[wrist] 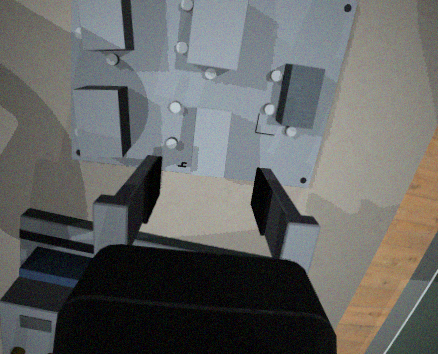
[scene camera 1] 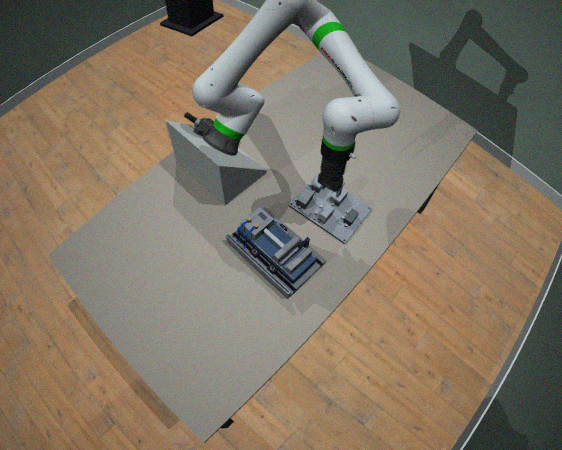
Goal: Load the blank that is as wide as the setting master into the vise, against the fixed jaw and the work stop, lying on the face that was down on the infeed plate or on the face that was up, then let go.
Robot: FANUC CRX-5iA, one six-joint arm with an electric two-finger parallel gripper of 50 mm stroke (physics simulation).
The pictures show: the gripper and a darker block.
